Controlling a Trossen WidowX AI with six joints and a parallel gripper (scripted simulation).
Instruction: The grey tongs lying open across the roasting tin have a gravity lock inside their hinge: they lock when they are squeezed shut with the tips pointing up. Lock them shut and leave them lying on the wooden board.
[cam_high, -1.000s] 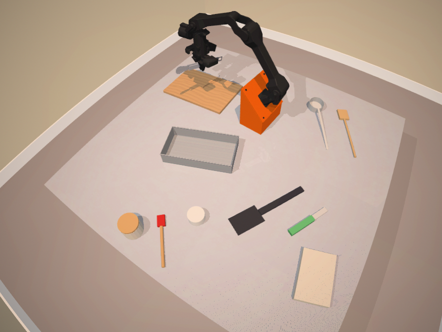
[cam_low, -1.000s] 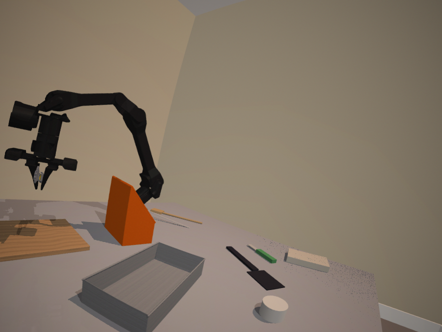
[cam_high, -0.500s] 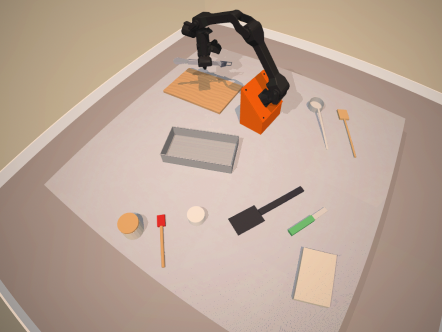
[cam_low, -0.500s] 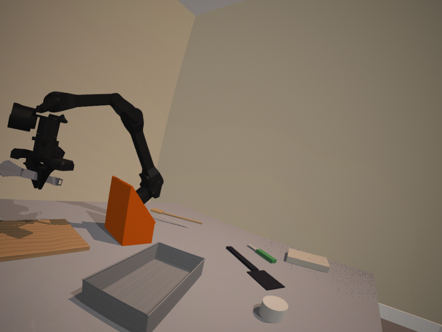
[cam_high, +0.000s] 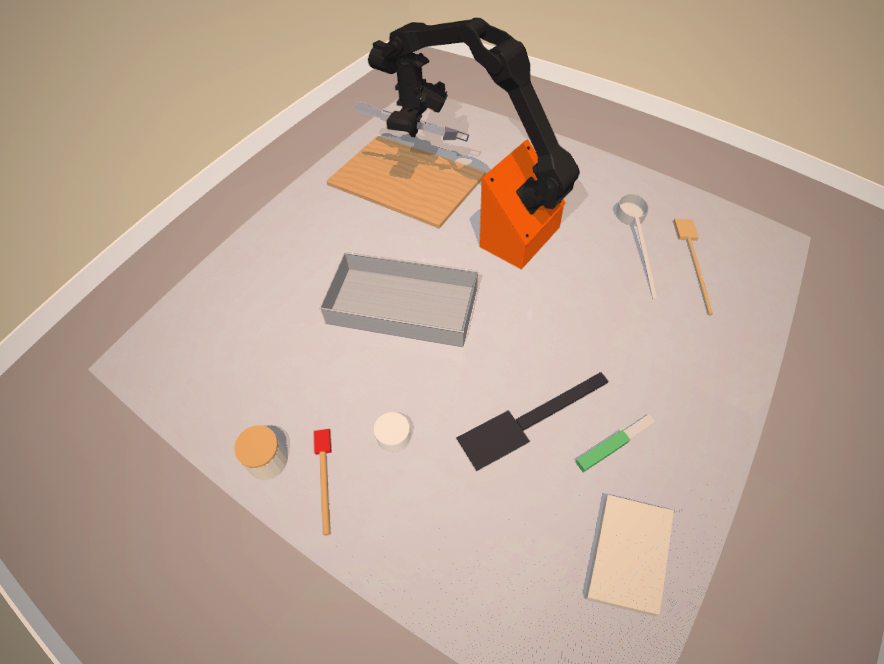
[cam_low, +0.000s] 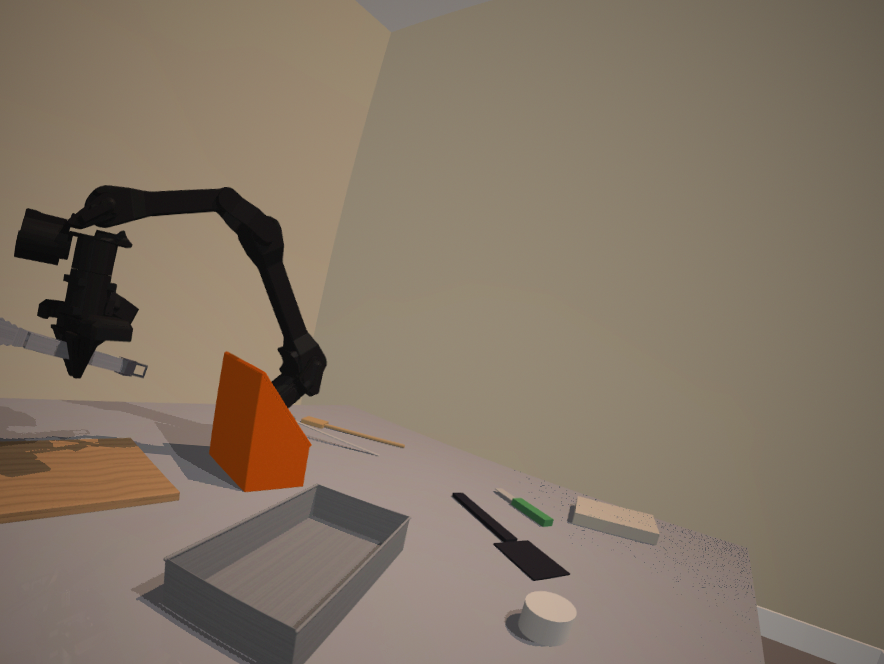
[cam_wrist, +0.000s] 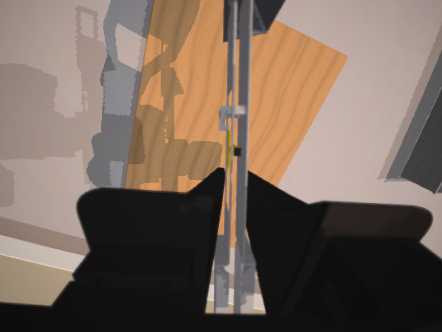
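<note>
My gripper tip is now 40 mm to the left of the wooden board and 150 mm above it. The rest, counted from my gripper tip: black turner 410 mm ahead, 600 mm to the left, 150 mm below; roasting tin 340 mm ahead, 230 mm to the left, 130 mm below; white puck 590 mm ahead, 410 mm to the left, 140 mm below.
</note>
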